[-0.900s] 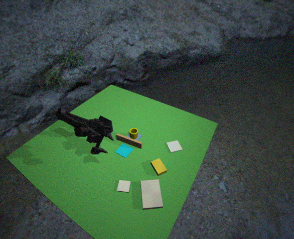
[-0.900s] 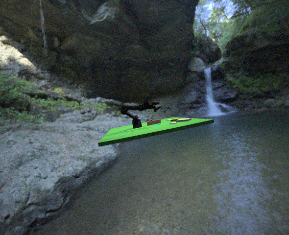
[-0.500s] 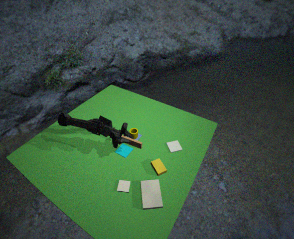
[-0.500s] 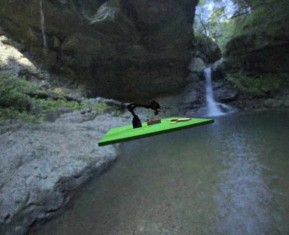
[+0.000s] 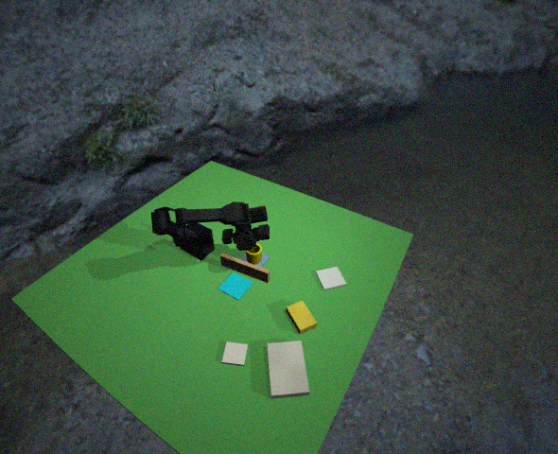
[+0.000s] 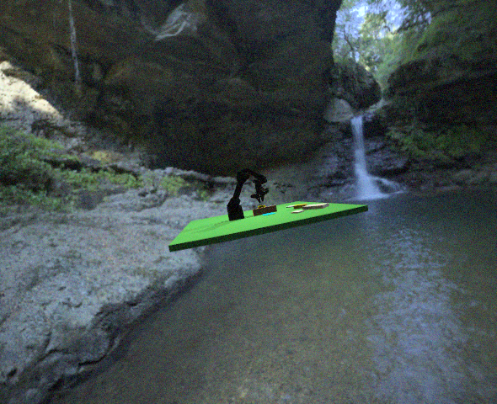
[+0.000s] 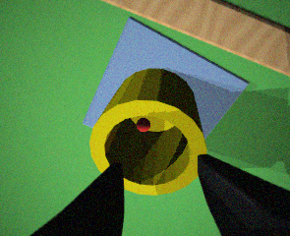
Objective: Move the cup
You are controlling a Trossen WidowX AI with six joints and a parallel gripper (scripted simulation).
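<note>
Right now my gripper tip is 70 mm above the yellow cup and 20 mm to the right of it. Also, from my gripper tip: brown wooden bar: 90 mm below, 60 mm to the right, 10 mm ahead; grey-blue pad: 110 mm below, 20 mm to the left; cyan pad: 140 mm to the right, 110 mm below, 20 mm ahead.
</note>
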